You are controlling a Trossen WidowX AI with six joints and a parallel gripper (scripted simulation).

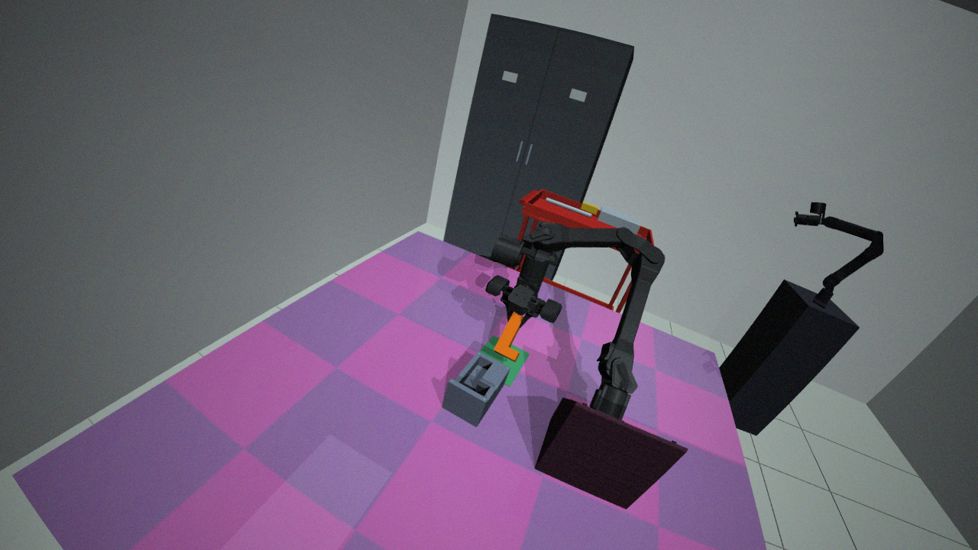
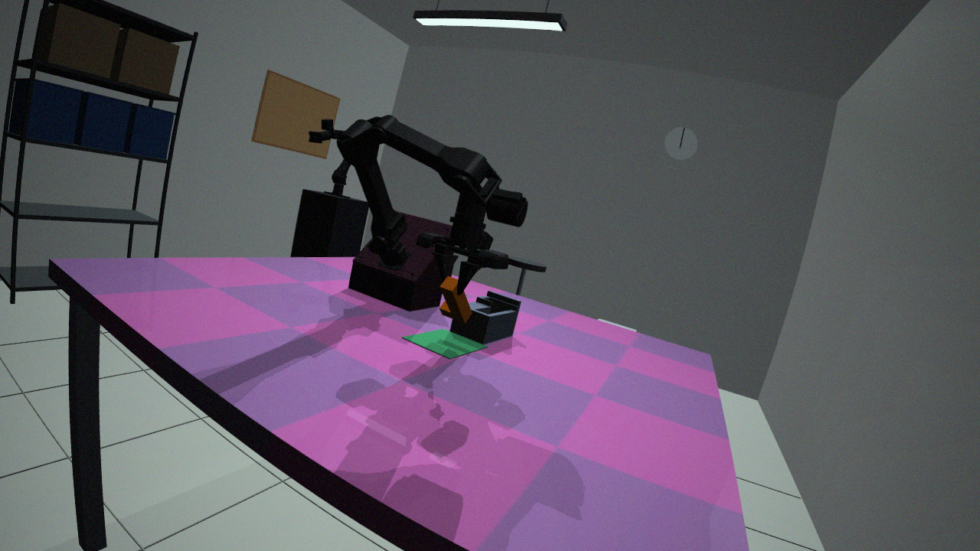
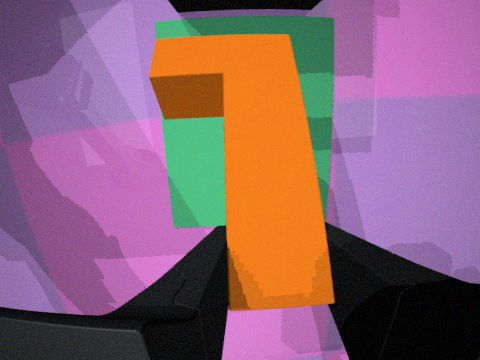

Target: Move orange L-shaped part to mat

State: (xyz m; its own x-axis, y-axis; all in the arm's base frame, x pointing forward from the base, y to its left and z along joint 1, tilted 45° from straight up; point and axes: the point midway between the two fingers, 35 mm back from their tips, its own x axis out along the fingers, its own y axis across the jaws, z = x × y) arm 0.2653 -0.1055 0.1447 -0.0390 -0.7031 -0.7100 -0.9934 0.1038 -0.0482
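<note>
Now: the green mat 12 cm below my gripper tip and 2 cm to the left of it. From my gripper tip the other things lie so: orange L-shaped part: 4 cm to the left, 3 cm below, 1 cm behind.
</note>
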